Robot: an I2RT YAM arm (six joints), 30 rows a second.
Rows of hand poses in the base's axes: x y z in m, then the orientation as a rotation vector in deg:
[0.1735, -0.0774, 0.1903, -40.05, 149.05, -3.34]
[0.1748, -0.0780, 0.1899, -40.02, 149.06, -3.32]
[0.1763, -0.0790, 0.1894, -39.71, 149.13, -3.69]
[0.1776, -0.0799, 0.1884, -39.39, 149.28, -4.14]
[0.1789, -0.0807, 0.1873, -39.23, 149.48, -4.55]
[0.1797, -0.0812, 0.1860, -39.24, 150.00, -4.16]
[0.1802, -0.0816, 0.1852, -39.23, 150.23, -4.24]
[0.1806, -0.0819, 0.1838, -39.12, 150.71, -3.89]
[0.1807, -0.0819, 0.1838, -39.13, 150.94, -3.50]
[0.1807, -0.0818, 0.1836, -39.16, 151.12, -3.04]
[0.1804, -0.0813, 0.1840, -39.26, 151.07, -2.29]
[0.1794, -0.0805, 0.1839, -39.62, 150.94, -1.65]
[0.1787, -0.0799, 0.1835, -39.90, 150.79, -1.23]
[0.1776, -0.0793, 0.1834, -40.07, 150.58, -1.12]
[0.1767, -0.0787, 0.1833, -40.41, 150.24, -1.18]
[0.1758, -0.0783, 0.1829, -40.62, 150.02, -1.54]
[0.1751, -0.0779, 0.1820, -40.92, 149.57, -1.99]
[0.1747, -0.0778, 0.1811, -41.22, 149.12, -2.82]
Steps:
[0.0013, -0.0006, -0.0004, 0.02, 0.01, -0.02]
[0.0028, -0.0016, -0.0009, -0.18, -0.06, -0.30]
[0.0041, -0.0025, -0.0019, -0.45, -0.06, -0.62]
[0.0054, -0.0033, -0.0030, -0.74, 0.03, -0.84]
[0.0062, -0.0038, -0.0043, -0.57, 0.58, -0.87]
[0.0067, -0.0042, -0.0051, -0.67, 0.78, -0.93]
[0.0071, -0.0045, -0.0065, -0.50, 1.27, -1.04]
[0.0072, -0.0045, -0.0065, -0.28, 1.55, -1.02]
[0.0072, -0.0044, -0.0067, -0.01, 1.81, -0.96]
[0.0069, -0.0039, -0.0063, 0.49, 1.91, -0.77]
[0.0059, -0.0031, -0.0064, 0.87, 1.97, -0.40]
[0.0052, -0.0025, -0.0068, 1.13, 1.97, -0.11]
[0.0041, -0.0019, -0.0069, 1.21, 1.83, 0.06]
[0.0032, -0.0013, -0.0070, 1.16, 1.57, 0.35]
[0.0023, -0.0009, -0.0074, 0.91, 1.35, 0.48]
[0.0016, -0.0005, -0.0083, 0.63, 0.92, 0.70]
[0.0012, -0.0004, -0.0092, 0.09, 0.42, 0.86]

